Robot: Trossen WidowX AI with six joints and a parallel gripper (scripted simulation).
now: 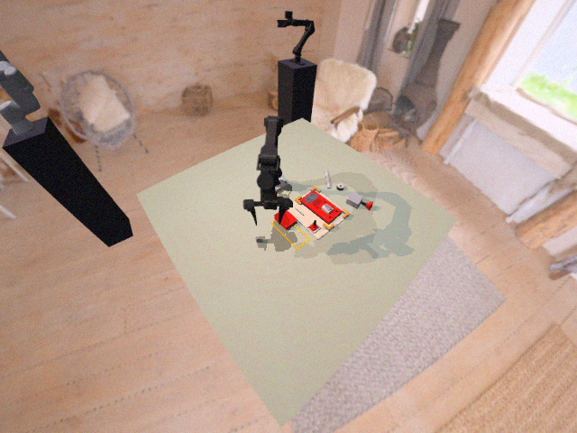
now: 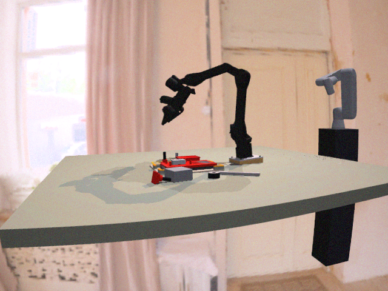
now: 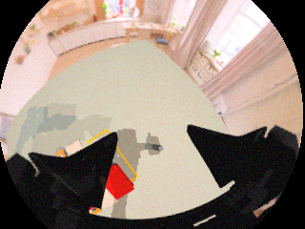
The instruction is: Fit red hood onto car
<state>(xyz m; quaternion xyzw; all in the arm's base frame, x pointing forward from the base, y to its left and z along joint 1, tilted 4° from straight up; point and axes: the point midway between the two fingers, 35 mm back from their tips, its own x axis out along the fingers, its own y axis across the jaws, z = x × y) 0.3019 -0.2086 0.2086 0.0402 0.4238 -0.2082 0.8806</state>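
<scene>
The red hood lies 9 cm behind my gripper tip, 14 cm to the left of it and 16 cm below it. The rest, counted from my gripper tip: grey box 1 cm ahead, 53 cm to the left, 16 cm below; then grey engine block 2 cm behind, 35 cm to the left, 15 cm below; then grey bit 6 cm behind, 3 cm to the right, 16 cm below.
</scene>
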